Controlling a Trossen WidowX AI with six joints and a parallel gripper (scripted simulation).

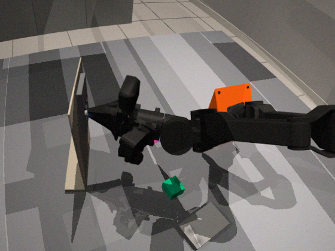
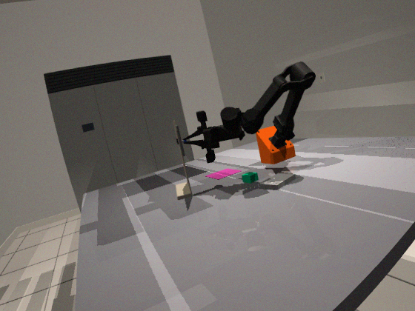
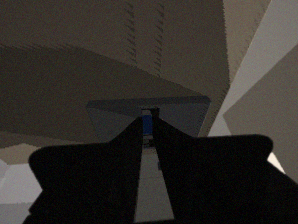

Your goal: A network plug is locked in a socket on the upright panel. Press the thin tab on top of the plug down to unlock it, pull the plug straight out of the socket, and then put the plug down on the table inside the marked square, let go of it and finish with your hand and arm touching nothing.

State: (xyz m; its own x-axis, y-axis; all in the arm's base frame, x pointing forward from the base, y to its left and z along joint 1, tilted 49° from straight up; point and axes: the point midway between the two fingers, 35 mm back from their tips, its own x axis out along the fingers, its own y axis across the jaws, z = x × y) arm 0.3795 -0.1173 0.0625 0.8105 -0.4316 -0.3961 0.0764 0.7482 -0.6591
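My gripper tip is now 1 cm short of the network plug. Also, from my gripper tip: green cube: 15 cm behind, 15 cm to the left, 17 cm below; magenta marked square: 17 cm behind, 6 cm to the right, 18 cm below; socket panel: 2 cm ahead, 2 cm to the right, 7 cm below.
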